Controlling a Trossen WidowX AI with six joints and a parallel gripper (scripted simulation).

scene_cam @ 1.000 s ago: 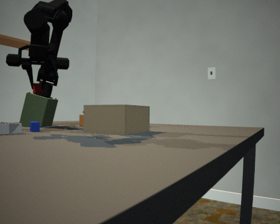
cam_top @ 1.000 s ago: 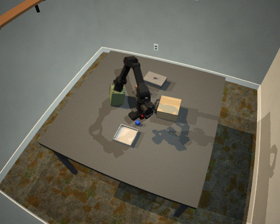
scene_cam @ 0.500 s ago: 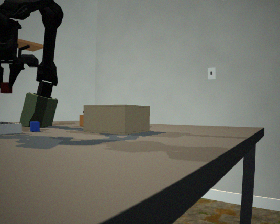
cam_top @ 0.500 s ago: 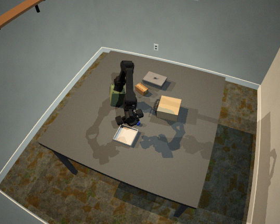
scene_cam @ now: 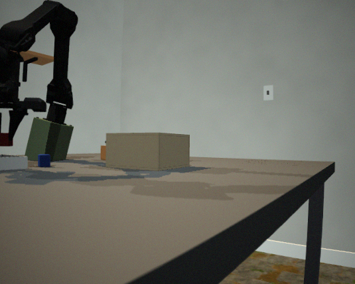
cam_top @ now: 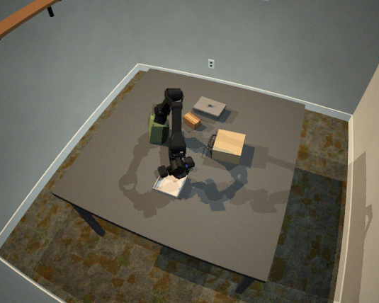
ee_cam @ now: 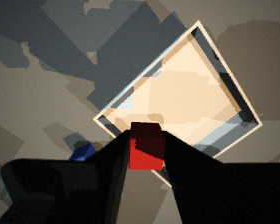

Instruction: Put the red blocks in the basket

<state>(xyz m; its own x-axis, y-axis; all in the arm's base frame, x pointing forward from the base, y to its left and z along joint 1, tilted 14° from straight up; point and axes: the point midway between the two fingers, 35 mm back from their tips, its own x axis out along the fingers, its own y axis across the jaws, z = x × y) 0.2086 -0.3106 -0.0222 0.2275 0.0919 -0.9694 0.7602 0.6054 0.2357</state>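
The grey lid lies 60 cm to the left of my hand, 5 cm below it and 4 cm ahead of it. The rest, counted from my hand: white basket: 9 cm below, 4 cm behind, 3 cm to the right; orange box: 45 cm to the left, 7 cm below, 5 cm behind; tan drawer cabinet: 28 cm to the left, 24 cm ahead, 6 cm below.
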